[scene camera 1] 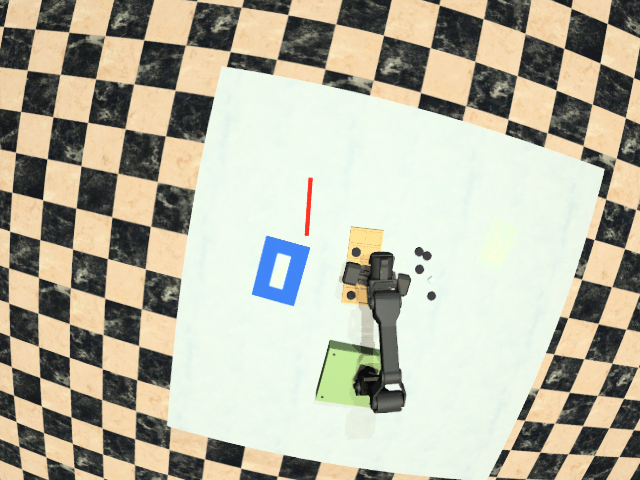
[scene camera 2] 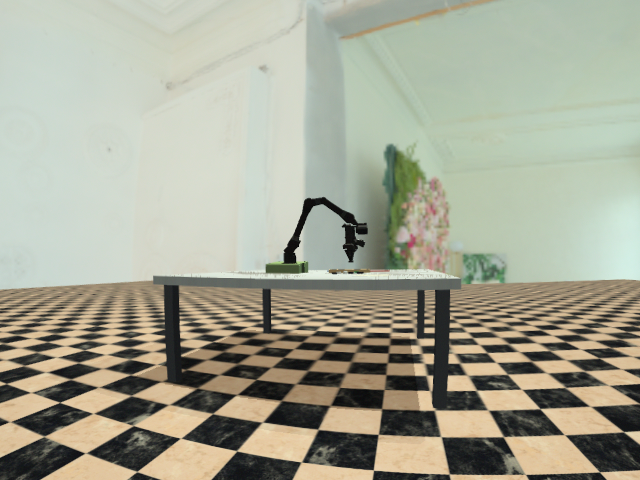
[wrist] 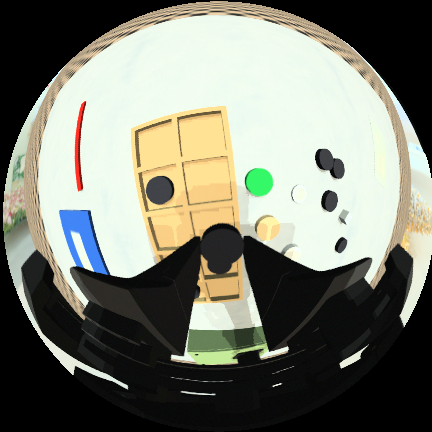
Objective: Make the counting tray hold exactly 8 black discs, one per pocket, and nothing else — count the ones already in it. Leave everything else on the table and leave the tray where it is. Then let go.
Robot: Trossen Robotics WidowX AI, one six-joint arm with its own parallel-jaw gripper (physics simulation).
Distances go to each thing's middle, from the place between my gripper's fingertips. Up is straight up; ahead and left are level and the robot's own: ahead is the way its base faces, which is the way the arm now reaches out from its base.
The tan counting tray [scene camera 1: 369,240] is 2 cm behind my hand, 3 cm to the left of it and 6 cm below it.
